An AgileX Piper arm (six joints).
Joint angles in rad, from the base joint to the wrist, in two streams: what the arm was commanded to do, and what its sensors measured. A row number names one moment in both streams.
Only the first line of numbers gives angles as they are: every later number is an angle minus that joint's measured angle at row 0.
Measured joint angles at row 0:
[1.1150, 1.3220, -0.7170, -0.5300, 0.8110, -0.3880]
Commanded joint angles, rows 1 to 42:
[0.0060, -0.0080, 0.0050, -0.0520, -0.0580, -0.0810]
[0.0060, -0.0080, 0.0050, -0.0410, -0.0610, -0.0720]
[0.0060, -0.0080, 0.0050, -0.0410, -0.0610, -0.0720]
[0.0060, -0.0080, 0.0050, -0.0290, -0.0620, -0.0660]
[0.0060, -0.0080, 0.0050, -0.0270, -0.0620, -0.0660]
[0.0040, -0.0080, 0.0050, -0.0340, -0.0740, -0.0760]
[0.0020, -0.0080, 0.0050, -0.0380, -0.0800, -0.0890]
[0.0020, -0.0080, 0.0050, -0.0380, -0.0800, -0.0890]
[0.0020, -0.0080, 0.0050, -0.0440, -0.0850, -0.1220]
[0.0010, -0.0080, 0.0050, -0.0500, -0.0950, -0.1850]
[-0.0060, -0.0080, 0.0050, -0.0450, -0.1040, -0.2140]
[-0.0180, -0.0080, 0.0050, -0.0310, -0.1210, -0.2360]
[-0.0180, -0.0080, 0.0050, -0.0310, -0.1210, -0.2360]
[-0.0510, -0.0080, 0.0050, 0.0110, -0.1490, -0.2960]
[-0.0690, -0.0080, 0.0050, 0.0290, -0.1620, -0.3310]
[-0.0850, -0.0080, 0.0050, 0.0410, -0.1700, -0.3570]
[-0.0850, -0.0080, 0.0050, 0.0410, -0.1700, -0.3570]
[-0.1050, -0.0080, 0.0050, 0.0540, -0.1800, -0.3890]
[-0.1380, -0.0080, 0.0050, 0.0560, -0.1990, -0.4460]
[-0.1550, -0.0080, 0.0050, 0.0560, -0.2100, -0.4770]
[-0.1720, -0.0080, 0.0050, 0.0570, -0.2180, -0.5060]
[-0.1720, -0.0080, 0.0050, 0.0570, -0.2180, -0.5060]
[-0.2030, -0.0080, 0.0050, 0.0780, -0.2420, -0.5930]
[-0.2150, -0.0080, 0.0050, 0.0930, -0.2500, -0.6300]
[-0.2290, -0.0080, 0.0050, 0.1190, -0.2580, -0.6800]
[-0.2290, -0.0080, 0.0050, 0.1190, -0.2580, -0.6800]
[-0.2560, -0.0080, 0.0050, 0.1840, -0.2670, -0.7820]
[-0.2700, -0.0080, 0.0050, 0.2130, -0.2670, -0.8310]
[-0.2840, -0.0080, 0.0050, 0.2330, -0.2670, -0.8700]
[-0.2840, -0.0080, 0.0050, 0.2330, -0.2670, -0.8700]
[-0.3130, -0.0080, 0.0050, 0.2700, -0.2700, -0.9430]
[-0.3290, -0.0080, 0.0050, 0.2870, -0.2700, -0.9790]
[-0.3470, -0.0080, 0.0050, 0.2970, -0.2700, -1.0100]
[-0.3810, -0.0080, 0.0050, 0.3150, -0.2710, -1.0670]
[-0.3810, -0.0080, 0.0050, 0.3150, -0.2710, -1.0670]
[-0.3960, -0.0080, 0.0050, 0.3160, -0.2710, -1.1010]
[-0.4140, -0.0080, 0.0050, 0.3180, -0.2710, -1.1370]
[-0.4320, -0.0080, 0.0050, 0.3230, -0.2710, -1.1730]
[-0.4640, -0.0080, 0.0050, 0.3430, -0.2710, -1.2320]
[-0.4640, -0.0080, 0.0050, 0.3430, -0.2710, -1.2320]
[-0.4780, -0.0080, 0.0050, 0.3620, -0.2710, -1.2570]
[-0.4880, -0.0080, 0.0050, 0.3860, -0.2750, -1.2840]
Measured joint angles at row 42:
[-0.4550, 0.0000, 0.0070, 0.3350, -0.2400, -1.1930]
